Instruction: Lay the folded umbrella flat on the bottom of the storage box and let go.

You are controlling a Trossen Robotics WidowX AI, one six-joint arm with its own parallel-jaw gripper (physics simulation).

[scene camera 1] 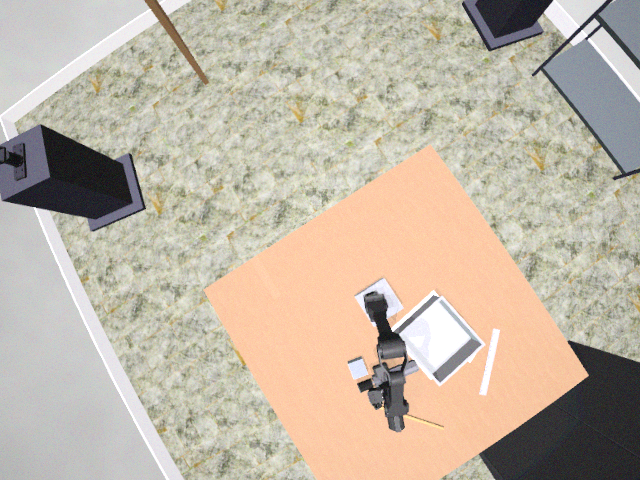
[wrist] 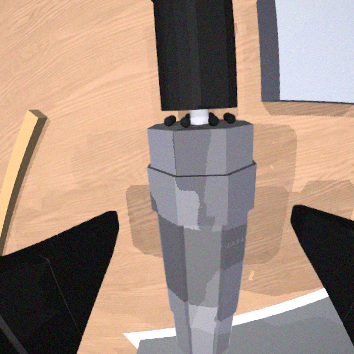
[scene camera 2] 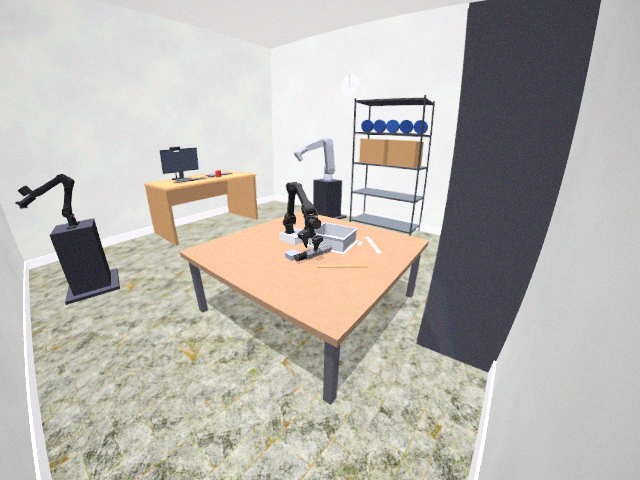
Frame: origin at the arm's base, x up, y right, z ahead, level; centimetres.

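Seen in the pictures: gripper, fingertip midpoint: (scene camera 1: 384, 380) (wrist: 206, 217) (scene camera 2: 310, 249); arm's base, origin of the base link: (scene camera 1: 372, 299) (scene camera 2: 289, 232).
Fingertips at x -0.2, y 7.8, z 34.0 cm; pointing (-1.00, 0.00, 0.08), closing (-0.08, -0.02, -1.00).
Pixels of each thing's top centre, then the offset from my fingertips to it.
- folded umbrella, middle of its top: (wrist: 202, 258) (scene camera 1: 389, 379) (scene camera 2: 313, 248) dx +0.4, dy -2.2, dz +0.2 cm
- white-rimmed storage box, middle of its top: (scene camera 1: 441, 341) (scene camera 2: 333, 230) dx +4.2, dy -27.8, dz -8.5 cm
- pale blue block, middle of its top: (wrist: 340, 38) (scene camera 1: 357, 369) (scene camera 2: 292, 252) dx -1.9, dy +9.0, dz -7.5 cm
- thin yellow stick, middle of its top: (scene camera 1: 412, 418) (scene camera 2: 342, 265) dx -4.3, dy -5.5, dz +22.1 cm
- white strip, middle of its top: (scene camera 1: 489, 362) (scene camera 2: 372, 244) dx -5.2, dy -47.5, dz +12.2 cm
The folded umbrella (scene camera 2: 321, 252) (wrist: 202, 200) has a grey body and a black handle. It lies on the table outside the storage box, its narrow end pointing toward the box. In the scene camera 1 view, its grey end (scene camera 1: 411, 367) shows beside the arm, which hides part of it. The white-rimmed storage box (scene camera 1: 457, 360) (scene camera 2: 343, 242) (wrist: 280, 310) stands open on the table. My gripper (scene camera 2: 311, 248) (wrist: 206, 217) is open above the umbrella, one finger to each side of the grey body in the wrist view, and holds nothing.
A pale blue block (scene camera 1: 358, 367) (scene camera 2: 291, 254) (wrist: 315, 50) sits beside the umbrella's handle. A thin yellow stick (scene camera 1: 426, 422) (scene camera 2: 341, 267) (wrist: 17, 175) lies on the other side. A white strip (scene camera 1: 489, 361) (scene camera 2: 373, 244) lies beyond the box. The arm stands on a white base (scene camera 1: 384, 287) near the box.
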